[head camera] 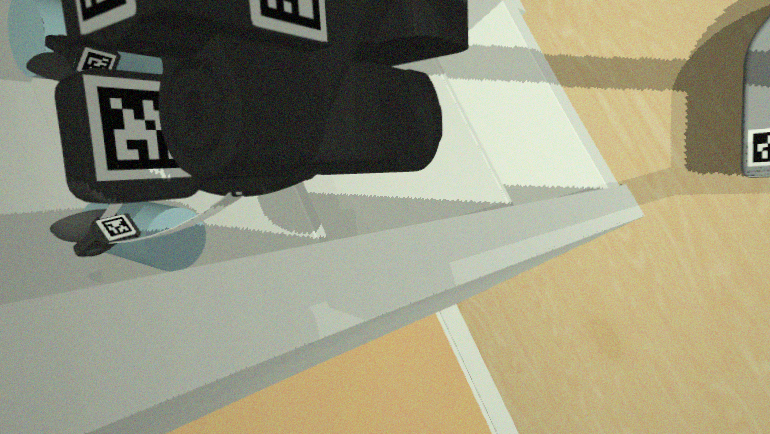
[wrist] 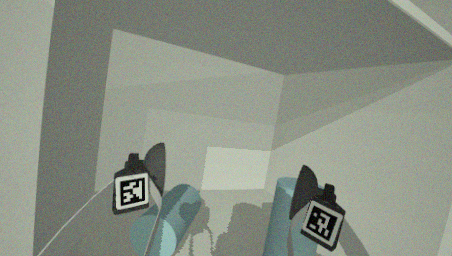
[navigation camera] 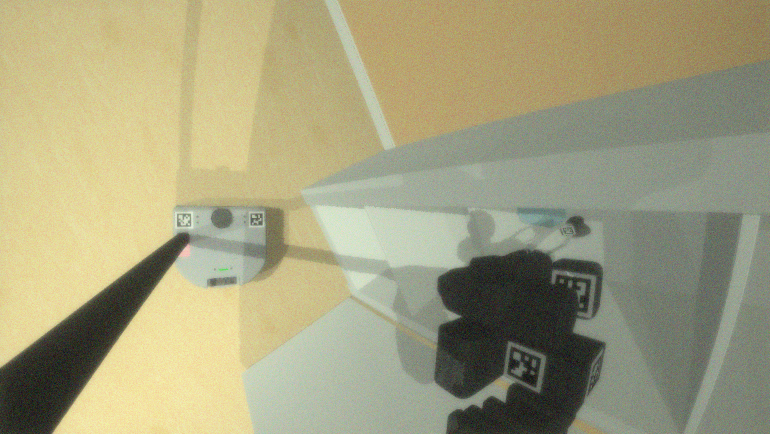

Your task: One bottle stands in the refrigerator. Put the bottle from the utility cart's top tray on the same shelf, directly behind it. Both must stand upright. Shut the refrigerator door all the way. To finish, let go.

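Where they show: gripper, fingertip midpoint: (head camera: 61, 150) (wrist: 229, 172); robot's base at its link origin: (navigation camera: 221, 217).
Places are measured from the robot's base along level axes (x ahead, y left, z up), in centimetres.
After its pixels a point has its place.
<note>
Two blue bottles are inside the refrigerator (head camera: 269, 258) {x 6.2, y -38.3, z 101.0 cm} (navigation camera: 593, 161) {x 11.6, y -35.6, z 115.6 cm}. One bottle (head camera: 167, 248) {x 6.7, y -58.7, z 97.9 cm} (navigation camera: 541, 215) {x 4.4, y -58.5, z 99.4 cm} shows beside a fingertip in the head and navigation views. Another bottle (head camera: 24, 32) {x -13.8, y -60.0, z 107.6 cm} is partly hidden at the head view's upper left. In the wrist view, a left bottle (wrist: 182, 210) {x 3.0, y -63.3, z 99.4 cm} slants behind the left finger and a right bottle (wrist: 280, 215) {x -10.7, y -57.8, z 103.7 cm} is partly behind the right finger. I cannot tell which came from the cart, or whether both stand upright. My gripper (wrist: 229, 172) {x -2.8, y -47.1, z 111.3 cm} (head camera: 56, 145) {x -2.8, y -47.1, z 111.3 cm} is open, its fingers apart and gripping neither bottle. The cart does not show.
The refrigerator's side wall runs close along the gripper. A pale panel (navigation camera: 334, 377) {x -55.7, y -32.7, z 45.5 cm}, which looks like the open door, lies below the interior in the navigation view. My grey base (navigation camera: 221, 248) {x -10.9, y 0.3, z 16.0 cm} and black mast (navigation camera: 91, 328) {x -5.1, y 11.9, z 97.0 cm} are to the left. A white strip (navigation camera: 363, 80) {x 73.4, y -65.2, z 5.5 cm} crosses the floor.
</note>
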